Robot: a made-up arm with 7 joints.
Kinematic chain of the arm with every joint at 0, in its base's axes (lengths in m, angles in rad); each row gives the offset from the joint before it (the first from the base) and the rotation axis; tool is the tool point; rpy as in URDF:
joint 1: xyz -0.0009 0.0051 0.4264 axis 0 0.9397 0.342
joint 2: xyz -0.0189 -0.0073 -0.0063 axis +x
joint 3: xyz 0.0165 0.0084 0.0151 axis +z
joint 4: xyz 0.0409 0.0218 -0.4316 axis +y
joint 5: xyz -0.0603 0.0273 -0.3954 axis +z
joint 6: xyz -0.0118 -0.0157 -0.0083 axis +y
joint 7: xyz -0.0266 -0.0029 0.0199 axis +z
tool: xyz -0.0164 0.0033 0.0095 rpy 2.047 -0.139 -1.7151
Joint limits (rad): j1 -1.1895..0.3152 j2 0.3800..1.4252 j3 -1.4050..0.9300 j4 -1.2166..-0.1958 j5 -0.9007..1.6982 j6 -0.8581..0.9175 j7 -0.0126..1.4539
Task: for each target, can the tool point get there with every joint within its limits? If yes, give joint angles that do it. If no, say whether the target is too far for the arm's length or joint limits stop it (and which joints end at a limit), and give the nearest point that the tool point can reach.
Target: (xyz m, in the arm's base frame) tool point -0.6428 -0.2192 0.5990
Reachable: no: joint limits stop it (at a limit: joint 1, joint 2, joint 3, joint 4) | nearest point -0.1258 -0.1354 -0.2386 | short by 0.988 m
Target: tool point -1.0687 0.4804 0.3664
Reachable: no: too far | nearest point -0.2652 0.6862 0.0467 | short by 0.889 m
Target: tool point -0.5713 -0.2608 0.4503
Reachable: no: joint limits stop it (at a limit: joint 1, joint 2, joint 3, joint 4, joint 5) | nearest point -0.1269 -0.1385 -0.2397 | short by 0.830 m
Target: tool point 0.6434 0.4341 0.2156
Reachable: yes | joints -0.9566 0.9320 -0.9019 -0.5239 0.4826 -0.1293 1.2093
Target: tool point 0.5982 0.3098 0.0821
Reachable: yes | joints -0.5066 0.7501 -0.2665 -0.9980 1.0415 -0.3538 1.1575
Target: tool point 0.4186 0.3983 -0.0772
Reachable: yes | joints -0.1591 0.6723 -0.0460 -1.0165 0.6754 -0.2301 0.7494
